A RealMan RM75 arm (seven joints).
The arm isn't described. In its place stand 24 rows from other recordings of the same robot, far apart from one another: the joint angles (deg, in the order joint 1, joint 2, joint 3, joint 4, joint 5, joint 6, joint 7), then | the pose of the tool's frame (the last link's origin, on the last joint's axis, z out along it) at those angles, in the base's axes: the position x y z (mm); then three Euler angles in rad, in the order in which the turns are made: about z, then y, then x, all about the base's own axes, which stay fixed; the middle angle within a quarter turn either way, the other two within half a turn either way.
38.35 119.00 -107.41 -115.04 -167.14 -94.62 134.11 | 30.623 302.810 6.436 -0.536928 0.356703 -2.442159
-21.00 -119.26 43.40 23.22 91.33 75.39 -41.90 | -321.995 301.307 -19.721 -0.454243 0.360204 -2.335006
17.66 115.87 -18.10 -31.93 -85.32 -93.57 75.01 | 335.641 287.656 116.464 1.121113 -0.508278 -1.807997
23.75 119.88 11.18 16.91 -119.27 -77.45 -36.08 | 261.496 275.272 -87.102 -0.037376 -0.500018 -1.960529
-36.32 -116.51 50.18 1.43 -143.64 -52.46 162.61 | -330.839 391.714 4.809 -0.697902 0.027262 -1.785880
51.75 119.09 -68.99 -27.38 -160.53 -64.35 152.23 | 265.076 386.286 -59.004 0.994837 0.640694 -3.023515
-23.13 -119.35 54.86 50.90 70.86 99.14 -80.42 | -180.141 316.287 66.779 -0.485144 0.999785 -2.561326
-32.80 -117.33 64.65 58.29 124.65 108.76 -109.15 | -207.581 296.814 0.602 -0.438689 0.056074 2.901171
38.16 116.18 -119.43 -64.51 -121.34 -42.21 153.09 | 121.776 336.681 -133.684 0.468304 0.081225 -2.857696
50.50 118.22 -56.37 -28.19 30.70 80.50 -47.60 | 240.817 358.928 -57.092 0.977380 0.287332 3.043242
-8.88 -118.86 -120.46 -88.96 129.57 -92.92 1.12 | -271.558 274.640 76.485 -1.686548 -0.166891 -2.760856
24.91 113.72 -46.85 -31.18 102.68 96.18 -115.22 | 252.451 325.186 63.719 0.612582 -0.797249 -2.334789
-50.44 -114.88 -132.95 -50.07 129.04 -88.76 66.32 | -146.285 417.634 36.781 -0.494879 0.125555 -2.903781
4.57 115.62 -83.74 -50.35 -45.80 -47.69 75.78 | 312.244 316.215 29.302 1.109222 -0.231842 -2.001081
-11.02 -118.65 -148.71 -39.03 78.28 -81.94 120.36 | -352.626 278.817 102.718 -0.807384 0.343239 -1.839492
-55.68 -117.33 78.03 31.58 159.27 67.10 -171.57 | -228.988 411.052 -45.524 -1.098757 -0.712199 -2.932224
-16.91 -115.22 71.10 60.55 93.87 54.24 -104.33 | -260.651 368.163 41.008 -0.772034 0.168347 -2.352420
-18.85 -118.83 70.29 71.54 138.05 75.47 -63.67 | -278.051 327.720 14.483 0.406498 -0.285890 -2.782847
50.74 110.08 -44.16 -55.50 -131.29 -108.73 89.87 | 146.729 388.142 84.843 -0.003511 -0.067760 -3.098639
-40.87 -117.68 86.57 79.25 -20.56 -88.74 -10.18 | -150.536 377.521 6.663 -1.074632 -0.616832 -2.729979
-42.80 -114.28 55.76 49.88 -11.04 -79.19 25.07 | -291.289 393.915 55.443 -1.147596 -0.697573 -2.876610
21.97 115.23 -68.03 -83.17 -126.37 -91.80 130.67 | 209.055 324.958 53.229 0.614482 0.103306 -2.872333
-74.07 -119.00 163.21 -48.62 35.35 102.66 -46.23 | -205.675 375.860 45.658 0.145892 -0.332893 3.038309
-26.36 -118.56 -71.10 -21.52 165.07 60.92 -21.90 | -259.219 368.062 -19.550 -0.900830 0.376541 -1.738464
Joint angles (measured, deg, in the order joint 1, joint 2, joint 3, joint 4, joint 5, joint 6, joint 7), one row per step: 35.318, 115.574, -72.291, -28.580, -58.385, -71.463, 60.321; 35.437, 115.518, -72.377, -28.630, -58.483, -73.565, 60.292; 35.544, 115.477, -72.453, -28.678, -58.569, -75.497, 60.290; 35.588, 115.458, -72.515, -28.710, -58.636, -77.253, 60.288; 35.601, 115.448, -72.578, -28.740, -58.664, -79.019, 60.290; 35.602, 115.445, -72.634, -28.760, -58.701, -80.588, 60.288; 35.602, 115.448, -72.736, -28.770, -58.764, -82.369, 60.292; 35.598, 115.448, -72.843, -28.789, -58.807, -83.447, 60.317; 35.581, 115.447, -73.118, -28.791, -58.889, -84.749, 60.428; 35.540, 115.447, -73.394, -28.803, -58.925, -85.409, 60.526; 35.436, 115.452, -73.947, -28.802, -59.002, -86.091, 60.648; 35.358, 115.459, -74.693, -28.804, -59.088, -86.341, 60.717; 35.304, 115.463, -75.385, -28.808, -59.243, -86.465, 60.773; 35.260, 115.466, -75.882, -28.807, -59.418, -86.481, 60.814; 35.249, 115.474, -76.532, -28.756, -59.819, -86.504, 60.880; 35.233, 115.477, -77.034, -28.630, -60.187, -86.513, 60.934; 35.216, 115.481, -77.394, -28.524, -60.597, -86.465, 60.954; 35.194, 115.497, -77.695, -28.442, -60.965, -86.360, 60.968
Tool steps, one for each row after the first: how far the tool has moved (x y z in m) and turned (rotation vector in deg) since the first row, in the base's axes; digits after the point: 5 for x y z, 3 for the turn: -0.00428, -0.00361, 0.00046, -0.797, 0.691, 1.986; -0.00809, -0.00706, 0.00091, -1.554, 1.352, 3.791; -0.01112, -0.01048, 0.00130, -2.251, 1.982, 5.362; -0.01390, -0.01406, 0.00178, -2.946, 2.659, 6.896; -0.01620, -0.01737, 0.00219, -3.575, 3.255, 8.246; -0.01868, -0.02130, 0.00249, -4.346, 3.905, 9.780; -0.02016, -0.02379, 0.00260, -4.861, 4.282, 10.721; -0.02179, -0.02717, 0.00220, -5.687, 4.682, 11.840; -0.02250, -0.02922, 0.00163, -6.239, 4.845, 12.410; -0.02289, -0.03210, 0.00007, -7.071, 4.876, 13.018; -0.02300, -0.03438, -0.00232, -7.866, 4.606, 13.397; -0.02298, -0.03631, -0.00472, -8.596, 4.242, 13.697; -0.02276, -0.03764, -0.00660, -9.128, 3.897, 13.856; -0.02239, -0.03952, -0.00950, -9.951, 3.312, 14.093; -0.02164, -0.04113, -0.01198, -10.652, 2.813, 14.194; -0.02078, -0.04239, -0.01410, -11.204, 2.304, 14.242; -0.01997, -0.04339, -0.01600, -11.653, 1.839, 14.237
